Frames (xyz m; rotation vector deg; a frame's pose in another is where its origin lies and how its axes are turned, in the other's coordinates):
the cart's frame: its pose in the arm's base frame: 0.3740 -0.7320 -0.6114 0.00 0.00 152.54
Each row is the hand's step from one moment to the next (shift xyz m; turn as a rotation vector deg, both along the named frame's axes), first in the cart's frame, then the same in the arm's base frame.
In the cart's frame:
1: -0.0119 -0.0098 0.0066 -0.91 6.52 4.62
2: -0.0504 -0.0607 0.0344 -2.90 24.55 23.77
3: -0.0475 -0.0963 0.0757 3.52 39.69 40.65
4: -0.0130 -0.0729 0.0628 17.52 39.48 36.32
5: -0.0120 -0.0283 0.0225 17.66 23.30 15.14
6: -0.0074 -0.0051 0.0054 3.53 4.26 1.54
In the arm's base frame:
1: 0.0151 0.0032 0.0066 -2.20 -6.21 4.62
2: 0.0727 0.0306 0.0344 -8.75 -23.12 23.77
3: 0.0866 0.0635 0.0757 -21.43 -33.60 40.65
4: 0.0452 0.0587 0.0628 -33.75 -26.95 36.32
5: 0.0237 0.0196 0.0225 -26.41 -12.53 15.14
6: 0.0089 0.0011 0.0054 -5.10 -2.15 1.54

